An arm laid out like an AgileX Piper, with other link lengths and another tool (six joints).
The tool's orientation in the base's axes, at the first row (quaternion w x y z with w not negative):
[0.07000 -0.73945 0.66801 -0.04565]
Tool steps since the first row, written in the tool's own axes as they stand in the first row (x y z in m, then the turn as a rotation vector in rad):
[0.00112 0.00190 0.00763 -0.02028 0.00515 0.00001]
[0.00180 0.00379 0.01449 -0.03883 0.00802 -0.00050]
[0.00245 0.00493 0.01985 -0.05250 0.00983 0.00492]
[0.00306 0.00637 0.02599 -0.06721 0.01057 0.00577]
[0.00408 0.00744 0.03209 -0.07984 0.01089 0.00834]
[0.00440 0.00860 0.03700 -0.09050 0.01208 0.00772]
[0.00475 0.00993 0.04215 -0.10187 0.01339 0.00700]
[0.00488 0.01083 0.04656 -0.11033 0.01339 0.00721]
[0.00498 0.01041 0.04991 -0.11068 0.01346 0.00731]
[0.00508 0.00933 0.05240 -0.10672 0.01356 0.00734]
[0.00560 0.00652 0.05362 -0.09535 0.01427 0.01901]
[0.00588 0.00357 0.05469 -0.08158 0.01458 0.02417]
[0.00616 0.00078 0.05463 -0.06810 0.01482 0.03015]
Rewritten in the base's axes. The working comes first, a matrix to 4 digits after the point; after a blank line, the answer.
The tool's axes in the first row as the columns of a matrix, in the base's axes (used below as rounded here):
[0.1034 -0.9815 0.1610]
[-0.9943 -0.0977 0.0425]
[-0.0260 -0.1645 -0.9860]

[-0.00052 -0.00097 -0.00786 -0.00715 0.01966 -0.00033]
[-0.00120 -0.00154 -0.01496 -0.01197 0.03780 0.00018]
[-0.00139 -0.00207 -0.02045 -0.01428 0.05145 -0.00510]
[-0.00175 -0.00256 -0.02675 -0.01639 0.06604 -0.00568]
[-0.00171 -0.00342 -0.03297 -0.01760 0.07868 -0.00794]
[-0.00203 -0.00364 -0.03801 -0.01997 0.08913 -0.00725]
[-0.00247 -0.00390 -0.04332 -0.02255 0.10028 -0.00646]
[-0.00263 -0.00393 -0.04782 -0.02339 0.10870 -0.00644]
[-0.00167 -0.00385 -0.05105 -0.02348 0.10904 -0.00654]
[-0.00020 -0.00374 -0.05333 -0.02316 0.10510 -0.00669]
[0.00281 -0.00393 -0.05409 -0.02080 0.09422 -0.01861]
[0.00591 -0.00387 -0.05466 -0.01885 0.08072 -0.02411]
[0.00867 -0.00388 -0.05415 -0.01673 0.06755 -0.03040]

